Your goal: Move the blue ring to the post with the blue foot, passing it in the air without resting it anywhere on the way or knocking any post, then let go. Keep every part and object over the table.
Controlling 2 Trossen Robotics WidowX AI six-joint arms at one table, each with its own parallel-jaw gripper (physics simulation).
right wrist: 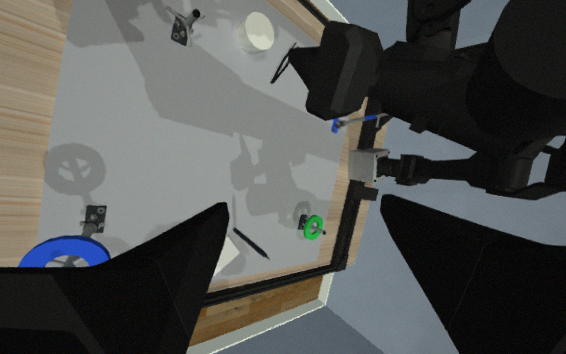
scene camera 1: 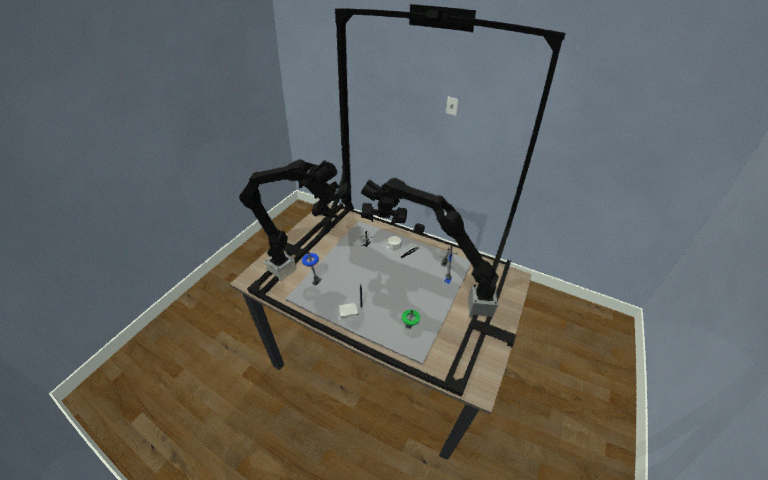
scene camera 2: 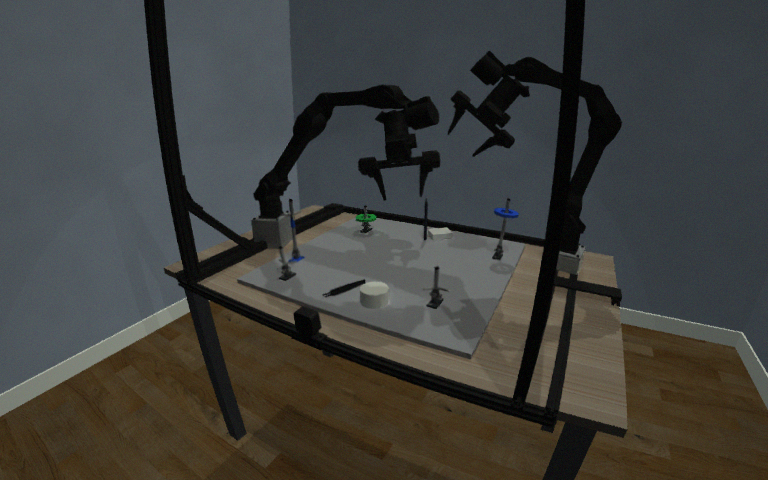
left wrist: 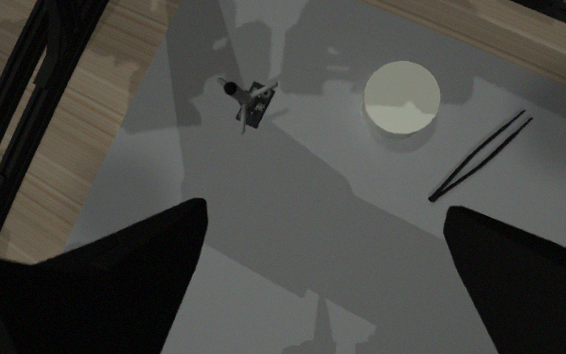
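Pixels of known places: left gripper, fingertip midpoint: [right wrist: 313, 56] [scene camera 1: 382, 221] [scene camera 2: 402, 198] [left wrist: 325, 215]; right gripper, fingertip midpoint: [right wrist: 304, 206] [scene camera 1: 345, 213] [scene camera 2: 460, 145]; left arm's base, origin of the base link: [right wrist: 381, 166] [scene camera 1: 484, 294] [scene camera 2: 271, 215]; right arm's base, origin of the base link: [scene camera 1: 279, 260] [scene camera 2: 566, 248].
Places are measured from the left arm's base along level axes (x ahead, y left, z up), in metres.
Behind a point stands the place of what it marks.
The blue ring [scene camera 1: 310, 264] {x 0.724, y -0.004, z 0.054 m} [scene camera 2: 505, 215] {x 0.727, y -0.069, z 0.054 m} [right wrist: 65, 245] {x 0.728, y -0.063, z 0.056 m} sits high around a tall grey post [scene camera 1: 314, 273] {x 0.725, y -0.034, z -0.029 m} [scene camera 2: 502, 237] {x 0.730, y -0.041, z -0.022 m} with a dark foot, at the left of scene camera 1. The post with the blue foot [scene camera 1: 449, 267] {x 0.145, y -0.149, z -0.013 m} [scene camera 2: 293, 243] {x 0.142, y -0.156, z -0.028 m} [right wrist: 355, 120] {x 0.150, y -0.154, z -0.008 m} stands upright at the other side, near the left arm's base; no ring shows on it. My left gripper [scene camera 2: 403, 198] {x 0.460, y -0.236, z 0.133 m} [left wrist: 325, 215] {x 0.460, y -0.236, z 0.133 m} is open and empty, high above the mat. My right gripper [scene camera 2: 461, 144] {x 0.590, y -0.120, z 0.246 m} [right wrist: 304, 206] {x 0.590, y -0.120, z 0.246 m} is open and empty, higher up and apart from the blue ring.
A green ring [scene camera 1: 410, 324] {x 0.290, y 0.162, z -0.036 m} [scene camera 2: 359, 217] {x 0.271, y 0.117, z -0.034 m} sits around a short post. Other dark-footed posts [scene camera 2: 436, 283] {x 0.548, y -0.323, z -0.033 m} [scene camera 2: 284, 263] {x 0.157, y -0.257, z -0.043 m} stand nearby. A white round block [scene camera 2: 374, 294] {x 0.415, y -0.362, z -0.050 m} [left wrist: 402, 95] {x 0.409, y -0.336, z -0.050 m}, tweezers [scene camera 2: 344, 288] {x 0.329, y -0.302, z -0.075 m} [left wrist: 465, 165] {x 0.342, y -0.285, z -0.075 m}, a dark pen [scene camera 1: 361, 295] {x 0.496, y 0.073, z -0.007 m} and a white square block [scene camera 1: 348, 310] {x 0.544, y 0.111, z -0.065 m} are on the mat.
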